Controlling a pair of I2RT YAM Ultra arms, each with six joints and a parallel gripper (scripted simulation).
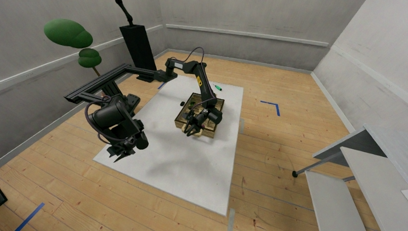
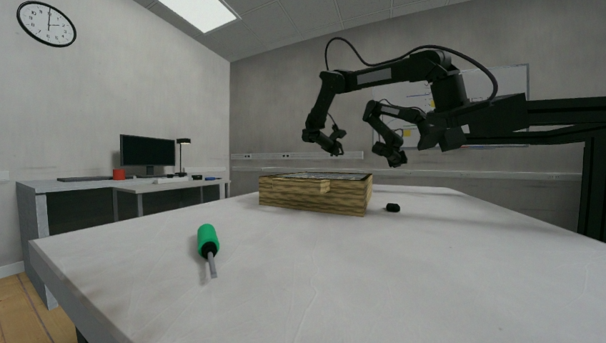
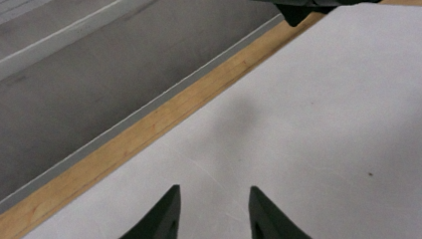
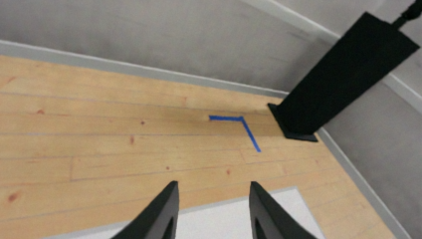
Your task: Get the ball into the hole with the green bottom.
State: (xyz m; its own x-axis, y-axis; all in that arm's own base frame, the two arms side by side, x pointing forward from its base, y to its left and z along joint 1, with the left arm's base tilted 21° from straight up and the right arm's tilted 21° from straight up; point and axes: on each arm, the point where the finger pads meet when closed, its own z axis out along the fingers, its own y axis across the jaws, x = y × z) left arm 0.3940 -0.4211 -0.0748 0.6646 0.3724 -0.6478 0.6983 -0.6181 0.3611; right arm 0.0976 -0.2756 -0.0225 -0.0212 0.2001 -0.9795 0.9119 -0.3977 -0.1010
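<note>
My left hand is 32 cm to the right of the wooden maze board, 15 cm above it and 5 cm past it. Also, from my left hand: green-handled screwdriver (79 cm to the left, 18 cm below, 8 cm behind); small black object (37 cm to the left, 28 cm behind, 19 cm below).
</note>
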